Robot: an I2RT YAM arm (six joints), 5 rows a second.
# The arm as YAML. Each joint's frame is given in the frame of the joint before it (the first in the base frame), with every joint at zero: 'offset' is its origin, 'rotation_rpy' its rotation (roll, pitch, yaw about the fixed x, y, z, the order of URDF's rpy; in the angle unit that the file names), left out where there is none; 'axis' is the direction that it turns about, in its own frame. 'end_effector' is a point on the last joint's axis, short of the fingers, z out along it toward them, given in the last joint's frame.
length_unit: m
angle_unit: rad
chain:
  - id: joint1
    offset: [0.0, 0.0, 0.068]
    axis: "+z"
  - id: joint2
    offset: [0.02, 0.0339, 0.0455]
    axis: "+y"
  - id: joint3
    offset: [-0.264, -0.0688, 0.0]
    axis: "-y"
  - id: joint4
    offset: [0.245, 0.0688, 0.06]
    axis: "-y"
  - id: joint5
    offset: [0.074, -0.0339, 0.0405]
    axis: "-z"
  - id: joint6
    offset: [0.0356, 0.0, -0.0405]
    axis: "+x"
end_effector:
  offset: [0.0, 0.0, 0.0]
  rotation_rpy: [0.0, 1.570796, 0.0]
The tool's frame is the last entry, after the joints.
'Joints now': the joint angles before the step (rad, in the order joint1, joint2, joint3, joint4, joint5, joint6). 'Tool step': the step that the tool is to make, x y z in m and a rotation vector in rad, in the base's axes. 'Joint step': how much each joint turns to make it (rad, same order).
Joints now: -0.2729 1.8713 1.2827 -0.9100 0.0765 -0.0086
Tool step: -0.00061 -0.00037 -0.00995 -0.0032 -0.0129 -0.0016
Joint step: -0.0016 0.0069 -0.0335 0.0537 -0.0004 0.0001
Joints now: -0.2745 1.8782 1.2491 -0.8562 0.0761 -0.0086
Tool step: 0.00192 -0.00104 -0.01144 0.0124 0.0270 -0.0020
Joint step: -0.0019 0.0355 0.0001 0.0060 -0.0046 0.0005
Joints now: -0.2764 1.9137 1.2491 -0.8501 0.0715 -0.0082
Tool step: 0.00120 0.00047 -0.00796 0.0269 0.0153 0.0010
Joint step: 0.0000 0.0244 0.0000 0.0023 -0.0217 0.0000
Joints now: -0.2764 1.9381 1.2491 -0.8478 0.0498 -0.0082
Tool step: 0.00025 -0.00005 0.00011 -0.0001 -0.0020 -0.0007
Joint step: 0.0000 0.0000 0.0004 0.0015 -0.0004 0.0007
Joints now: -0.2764 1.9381 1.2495 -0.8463 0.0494 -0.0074
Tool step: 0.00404 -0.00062 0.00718 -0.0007 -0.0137 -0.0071
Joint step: 0.0012 -0.0023 0.0279 -0.0172 -0.0027 0.0084
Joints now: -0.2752 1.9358 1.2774 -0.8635 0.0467 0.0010
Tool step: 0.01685 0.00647 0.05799 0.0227 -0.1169 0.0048
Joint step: 0.0248 -0.0549 0.1621 -0.1106 -0.0500 0.0251
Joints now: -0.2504 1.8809 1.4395 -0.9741 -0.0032 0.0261
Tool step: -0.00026 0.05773 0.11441 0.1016 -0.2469 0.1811
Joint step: 0.1434 -0.1332 0.2620 -0.1701 -0.1485 0.0008
